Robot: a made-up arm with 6 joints. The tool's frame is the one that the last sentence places.
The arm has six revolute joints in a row. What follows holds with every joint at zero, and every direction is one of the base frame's. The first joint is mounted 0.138 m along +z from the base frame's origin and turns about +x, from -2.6 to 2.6 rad. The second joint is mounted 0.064 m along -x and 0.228 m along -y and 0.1 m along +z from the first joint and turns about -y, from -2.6 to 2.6 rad. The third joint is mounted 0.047 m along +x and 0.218 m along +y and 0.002 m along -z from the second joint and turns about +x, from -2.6 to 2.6 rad. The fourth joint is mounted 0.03 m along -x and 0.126 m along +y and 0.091 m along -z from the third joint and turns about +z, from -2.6 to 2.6 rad. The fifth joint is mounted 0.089 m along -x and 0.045 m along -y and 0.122 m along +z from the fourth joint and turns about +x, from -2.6 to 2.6 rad. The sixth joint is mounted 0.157 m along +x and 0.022 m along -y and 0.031 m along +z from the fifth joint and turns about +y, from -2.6 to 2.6 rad. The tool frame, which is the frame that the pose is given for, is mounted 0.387 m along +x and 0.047 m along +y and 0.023 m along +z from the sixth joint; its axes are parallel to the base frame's.
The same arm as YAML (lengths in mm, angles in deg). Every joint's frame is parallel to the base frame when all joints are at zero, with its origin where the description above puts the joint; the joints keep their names.
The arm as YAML. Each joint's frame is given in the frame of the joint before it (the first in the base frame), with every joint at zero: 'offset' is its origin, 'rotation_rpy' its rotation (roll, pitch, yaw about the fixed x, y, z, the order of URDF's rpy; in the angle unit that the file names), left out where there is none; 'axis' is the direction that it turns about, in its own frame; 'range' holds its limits. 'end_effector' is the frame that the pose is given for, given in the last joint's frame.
length_unit: mm
angle_unit: deg
chain:
  - id: joint 1
    offset: [0.0, 0.0, 138.0]
    axis: "+x"
    range: [-148.97, 148.97]
  - id: joint 2
    offset: [-64.0, -228.0, 100.0]
    axis: "-y"
    range: [-148.97, 148.97]
  - id: joint 3
    offset: [47.0, 218.0, -2.0]
    axis: "+x"
    range: [-148.97, 148.97]
  - id: joint 4
    offset: [-30.0, 126.0, -91.0]
    axis: "+z"
    range: [-148.97, 148.97]
  - id: joint 5
    offset: [-89.0, -45.0, 122.0]
    axis: "+x"
    range: [-148.97, 148.97]
  - id: joint 6
    offset: [157.0, -22.0, 31.0]
    axis: "+y"
    range: [-148.97, 148.97]
end_effector:
  offset: [387.0, 47.0, 23.0]

